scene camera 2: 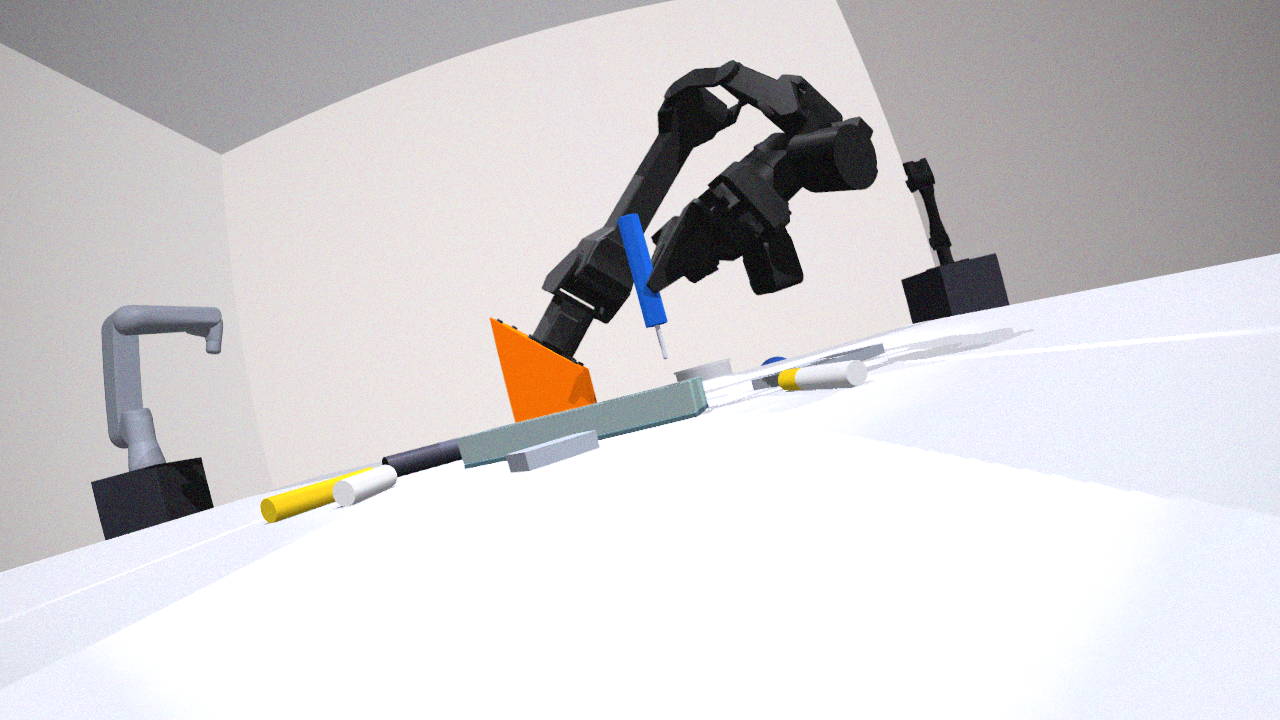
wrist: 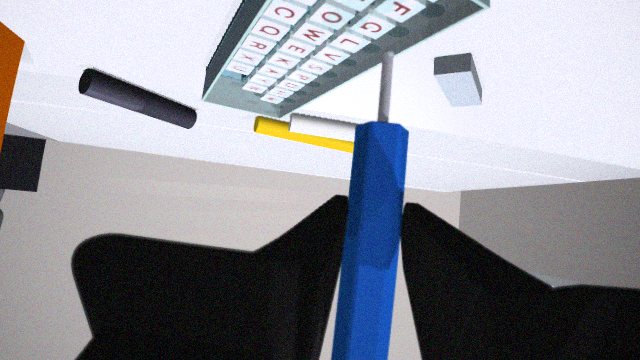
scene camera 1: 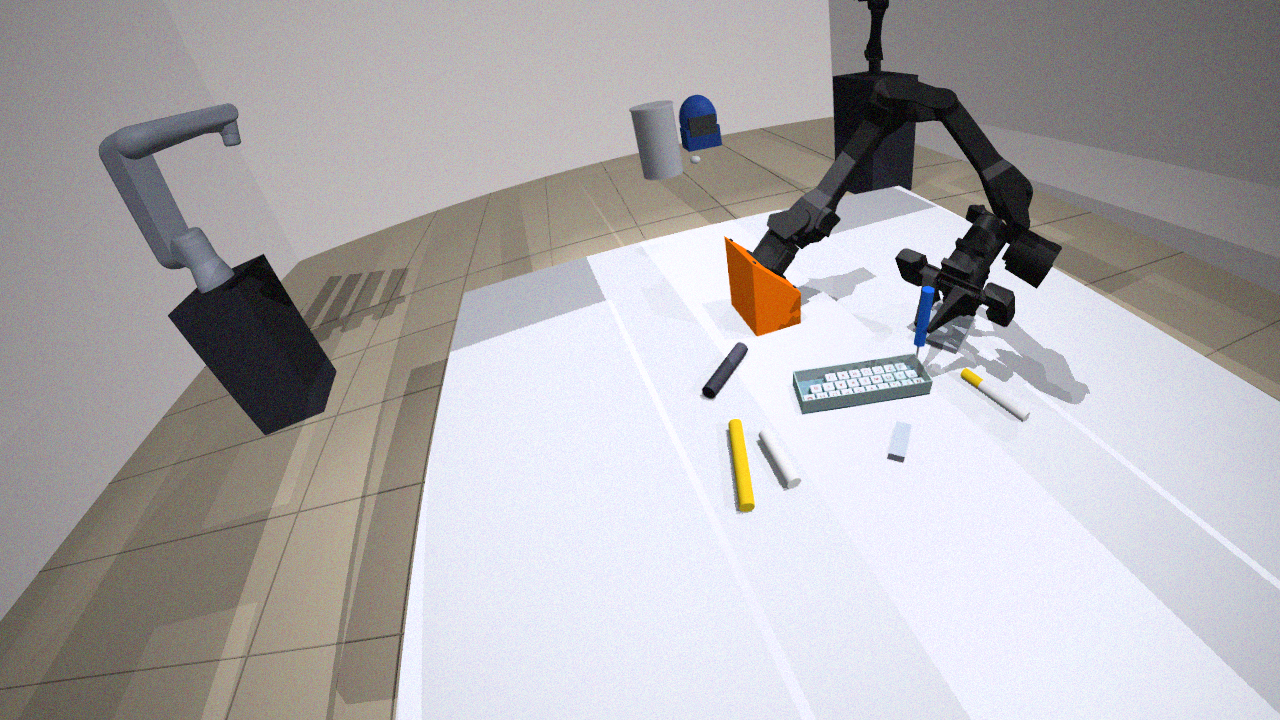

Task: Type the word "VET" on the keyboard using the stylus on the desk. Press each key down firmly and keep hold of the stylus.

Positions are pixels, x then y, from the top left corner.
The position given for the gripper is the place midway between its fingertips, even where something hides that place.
The gripper shows in scene camera 2 (pixel 646 291), in the wrist view (pixel 374 211) and in scene camera 1 (pixel 921 328). A blue stylus shows in scene camera 2 (pixel 637 253), in the wrist view (pixel 367 286) and in scene camera 1 (pixel 927 295). A yellow-and-white marker shows in scene camera 2 (pixel 850 373) and in scene camera 1 (pixel 975 380); in the wrist view it is out of frame. A yellow rod shows in scene camera 2 (pixel 285 505), in the wrist view and in scene camera 1. A dark cylinder shows in scene camera 2, in the wrist view (pixel 100 86) and in scene camera 1. One and the same spot on the dark cylinder: (scene camera 1: pixel 730 363) is (scene camera 2: pixel 437 444). One and the same spot on the yellow rod: (scene camera 1: pixel 746 500) is (wrist: pixel 352 152).
